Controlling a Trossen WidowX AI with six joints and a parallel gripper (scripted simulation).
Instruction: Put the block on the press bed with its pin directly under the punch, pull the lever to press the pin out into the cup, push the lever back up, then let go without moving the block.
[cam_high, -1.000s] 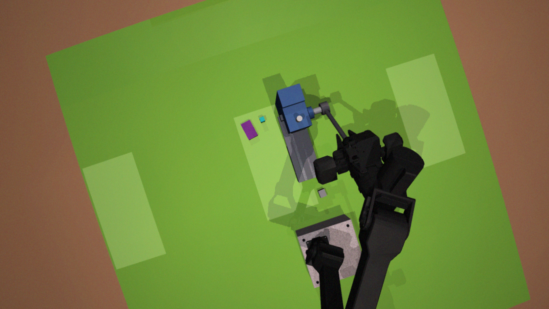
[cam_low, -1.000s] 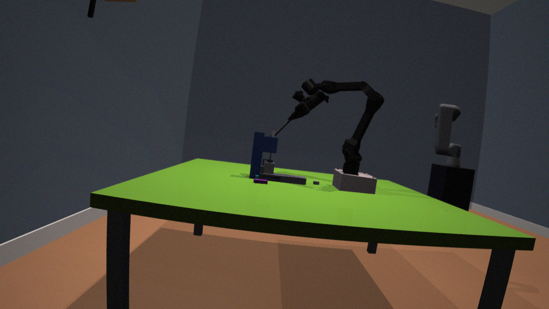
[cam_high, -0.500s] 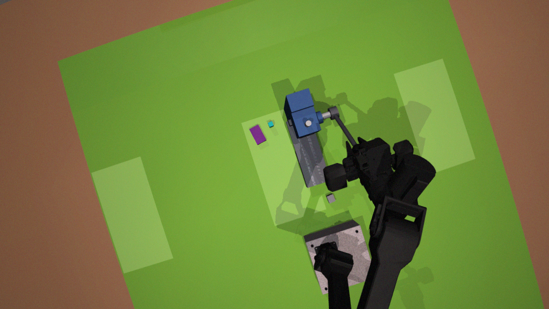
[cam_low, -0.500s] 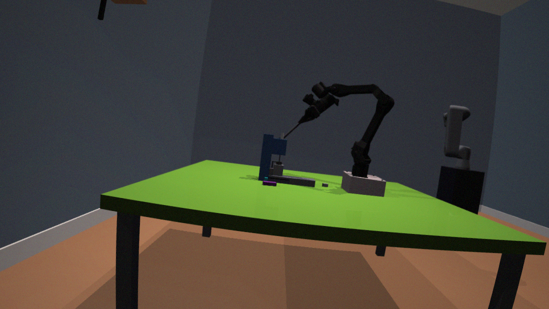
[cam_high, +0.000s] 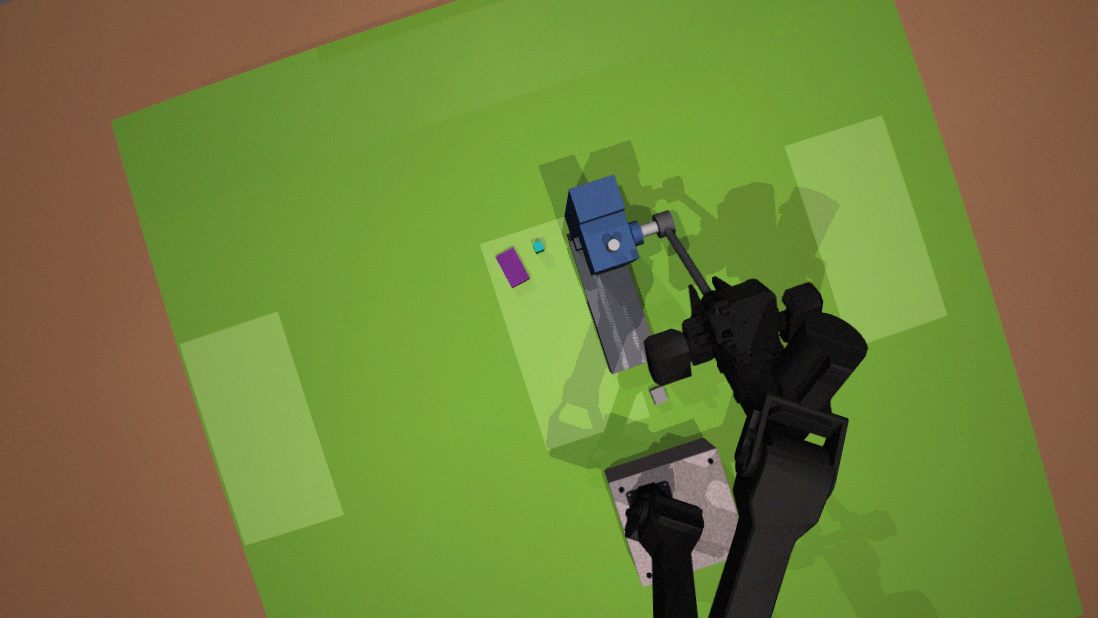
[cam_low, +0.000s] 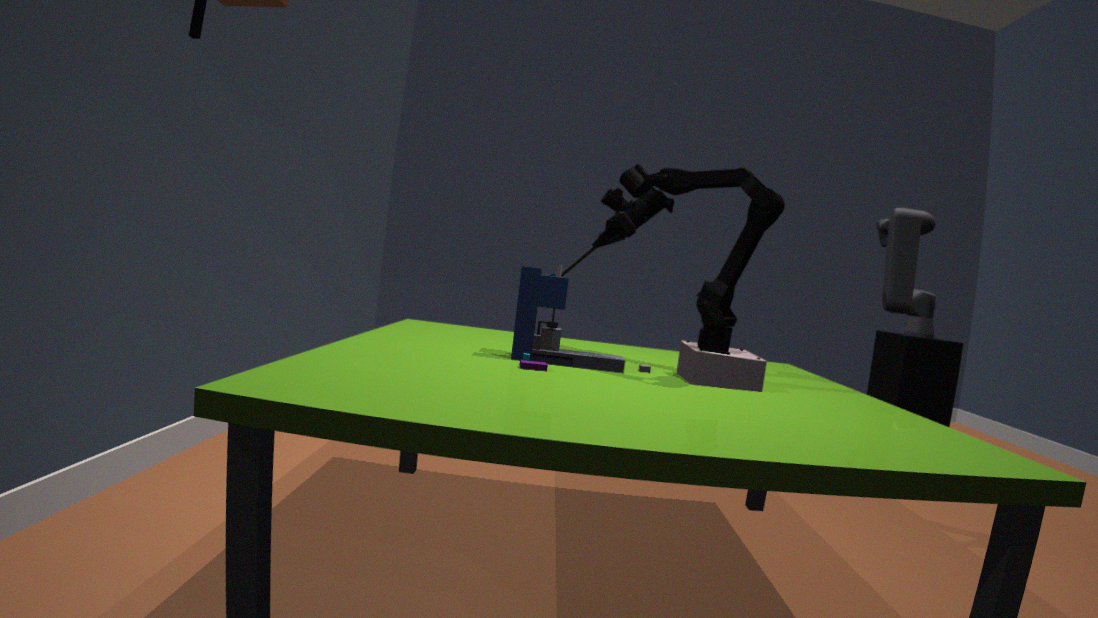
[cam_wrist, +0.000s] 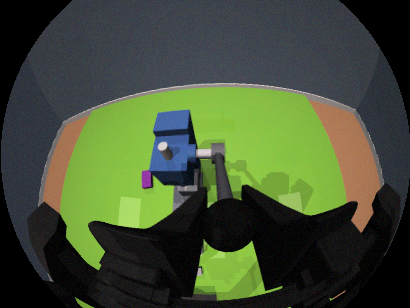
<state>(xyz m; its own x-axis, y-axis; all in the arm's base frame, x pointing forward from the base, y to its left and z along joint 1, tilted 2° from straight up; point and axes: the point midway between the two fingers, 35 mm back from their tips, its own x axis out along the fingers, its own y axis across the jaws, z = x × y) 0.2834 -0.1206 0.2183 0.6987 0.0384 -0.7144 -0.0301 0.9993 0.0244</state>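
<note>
Now: the lever 30 mm below my gripper tip, 30 mm ahead of it and 10 mm to the left of it. The rest, counted from my gripper tip: small dark thing (270 mm below, 160 mm behind, 50 mm to the left); small teal cube (270 mm below, 160 mm to the left, 120 mm ahead); punch rod (140 mm below, 80 mm to the left, 70 mm ahead).
</note>
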